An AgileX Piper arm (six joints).
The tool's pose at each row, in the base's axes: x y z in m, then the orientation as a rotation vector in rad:
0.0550, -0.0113, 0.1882, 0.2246, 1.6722, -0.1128
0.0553, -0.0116, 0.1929, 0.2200, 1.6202, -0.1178
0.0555, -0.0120, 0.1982, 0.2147, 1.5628, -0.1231
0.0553, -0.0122, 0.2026, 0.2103, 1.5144, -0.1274
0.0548, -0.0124, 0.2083, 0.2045, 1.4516, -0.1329
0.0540, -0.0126, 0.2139, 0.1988, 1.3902, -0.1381
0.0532, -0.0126, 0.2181, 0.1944, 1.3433, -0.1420
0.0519, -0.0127, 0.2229, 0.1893, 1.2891, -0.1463
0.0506, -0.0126, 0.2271, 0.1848, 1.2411, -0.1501
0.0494, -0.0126, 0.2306, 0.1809, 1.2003, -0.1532
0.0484, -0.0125, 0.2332, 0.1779, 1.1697, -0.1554
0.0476, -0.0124, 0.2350, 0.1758, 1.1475, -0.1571
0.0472, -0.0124, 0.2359, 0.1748, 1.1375, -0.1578
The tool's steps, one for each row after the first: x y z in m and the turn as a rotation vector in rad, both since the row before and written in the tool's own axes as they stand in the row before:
-0.0047, 0.0000, -0.0002, 0.0001, -0.0523, 0.0000
-0.0053, 0.0000, -0.0001, -0.0001, -0.0577, 0.0000
-0.0044, 0.0000, -0.0002, 0.0000, -0.0487, 0.0001
-0.0057, 0.0000, -0.0002, 0.0000, -0.0631, 0.0000
-0.0057, 0.0000, -0.0001, 0.0000, -0.0617, 0.0000
-0.0043, 0.0001, -0.0001, 0.0000, -0.0471, 0.0000
-0.0050, -0.0001, -0.0002, 0.0000, -0.0545, 0.0000
-0.0044, 0.0001, -0.0001, 0.0001, -0.0482, 0.0000
-0.0037, -0.0001, 0.0000, 0.0000, -0.0410, 0.0000
-0.0028, 0.0000, 0.0000, -0.0001, -0.0308, 0.0000
-0.0020, 0.0000, -0.0001, 0.0001, -0.0223, 0.0000
-0.0010, 0.0000, 0.0000, 0.0000, -0.0101, 0.0000

